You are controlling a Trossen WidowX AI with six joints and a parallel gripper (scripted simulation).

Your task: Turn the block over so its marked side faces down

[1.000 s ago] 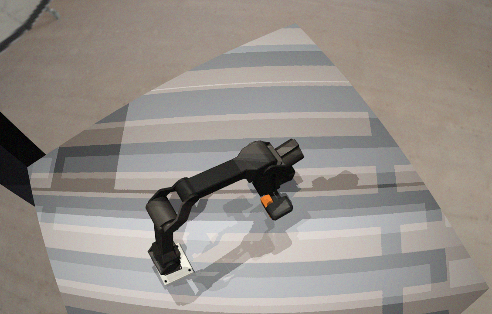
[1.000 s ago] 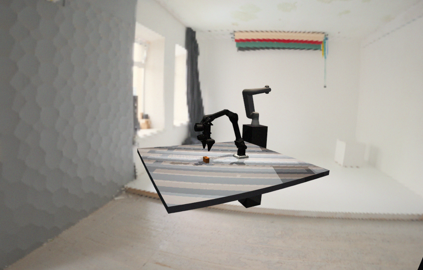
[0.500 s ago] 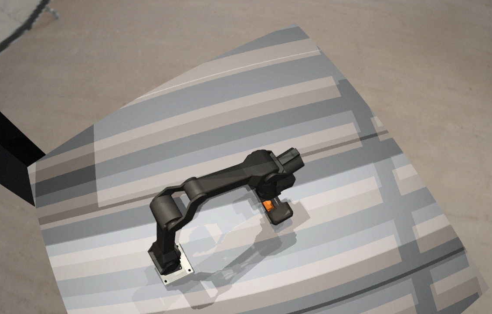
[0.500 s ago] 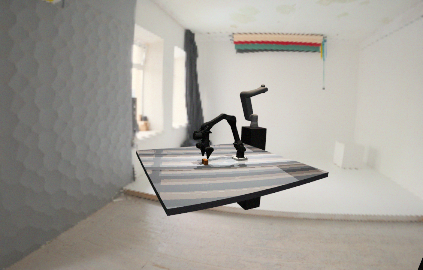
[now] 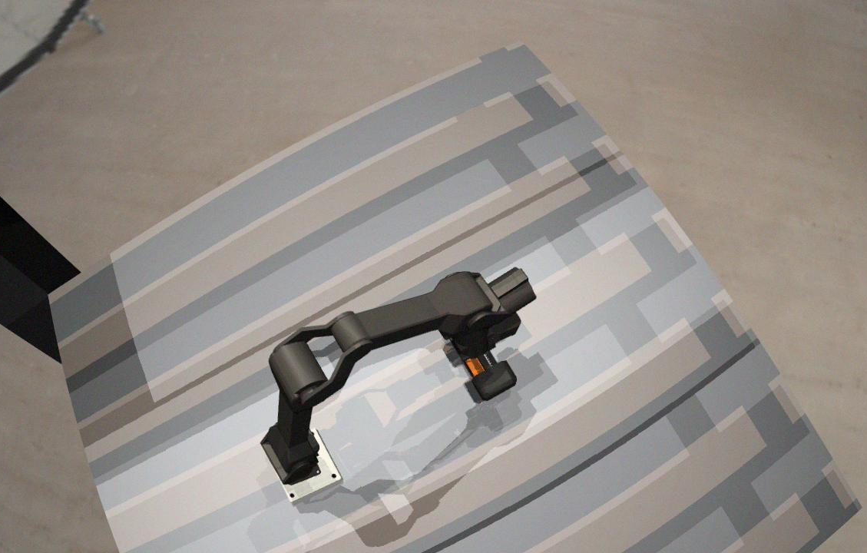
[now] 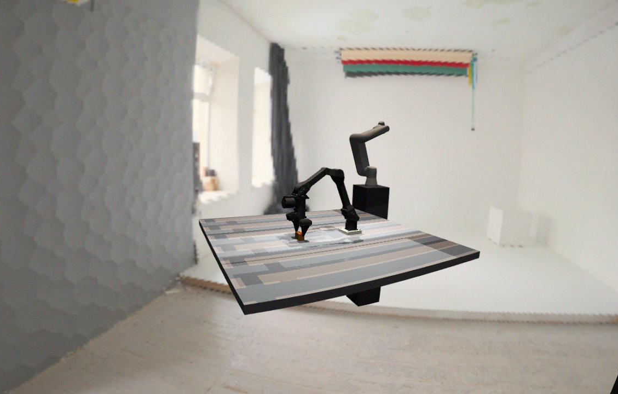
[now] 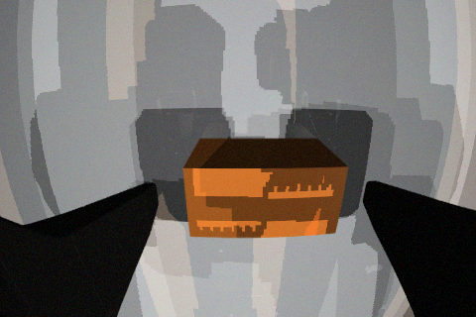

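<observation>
Now: the orange block 1 cm below my gripper tip and 1 cm behind it.
</observation>
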